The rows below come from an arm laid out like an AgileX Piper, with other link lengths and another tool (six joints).
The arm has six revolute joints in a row. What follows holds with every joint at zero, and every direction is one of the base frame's.
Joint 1 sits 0.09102 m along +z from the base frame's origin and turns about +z.
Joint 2 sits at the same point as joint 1 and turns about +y.
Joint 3 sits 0.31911 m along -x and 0.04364 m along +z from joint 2 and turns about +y.
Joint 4 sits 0.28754 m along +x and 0.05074 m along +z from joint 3 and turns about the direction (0.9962, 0, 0.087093).
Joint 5 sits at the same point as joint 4 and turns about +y.
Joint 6 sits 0.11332 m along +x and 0.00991 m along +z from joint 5 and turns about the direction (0.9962, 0, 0.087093).
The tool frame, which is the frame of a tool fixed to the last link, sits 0.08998 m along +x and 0.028 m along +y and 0.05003 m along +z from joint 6; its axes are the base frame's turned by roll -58.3, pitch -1.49 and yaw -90.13 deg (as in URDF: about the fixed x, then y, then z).
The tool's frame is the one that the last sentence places.
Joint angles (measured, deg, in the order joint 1, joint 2, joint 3, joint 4, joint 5, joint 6), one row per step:
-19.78, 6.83, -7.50, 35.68, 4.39, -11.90
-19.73, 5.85, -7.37, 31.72, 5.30, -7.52
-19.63, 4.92, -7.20, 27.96, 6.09, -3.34
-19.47, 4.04, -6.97, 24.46, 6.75, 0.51
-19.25, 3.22, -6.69, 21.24, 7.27, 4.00
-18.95, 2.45, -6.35, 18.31, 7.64, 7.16
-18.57, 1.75, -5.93, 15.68, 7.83, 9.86
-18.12, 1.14, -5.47, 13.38, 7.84, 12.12
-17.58, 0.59, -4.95, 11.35, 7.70, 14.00
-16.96, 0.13, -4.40, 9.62, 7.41, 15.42
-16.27, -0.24, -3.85, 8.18, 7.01, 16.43
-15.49, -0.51, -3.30, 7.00, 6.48, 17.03
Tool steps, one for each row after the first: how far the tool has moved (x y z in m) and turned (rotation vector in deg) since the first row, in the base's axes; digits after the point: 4 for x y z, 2 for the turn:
-0.0018, 0.0013, -0.0014, 0.40, -0.02, 0.29
-0.0036, 0.0022, -0.0030, 0.81, -0.03, 0.47
-0.0051, 0.0027, -0.0050, 1.17, -0.02, 0.58
-0.0066, 0.0031, -0.0071, 1.46, -0.01, 0.64
-0.0078, 0.0033, -0.0094, 1.70, -0.04, 0.72
-0.0088, 0.0037, -0.0119, 1.79, -0.06, 0.82
-0.0095, 0.0042, -0.0143, 1.76, -0.11, 0.97
-0.0100, 0.0050, -0.0168, 1.61, -0.18, 1.21
-0.0101, 0.0062, -0.0193, 1.30, -0.24, 1.54
-0.0100, 0.0078, -0.0216, 0.85, -0.30, 1.98
-0.0096, 0.0098, -0.0238, 0.26, -0.36, 2.53

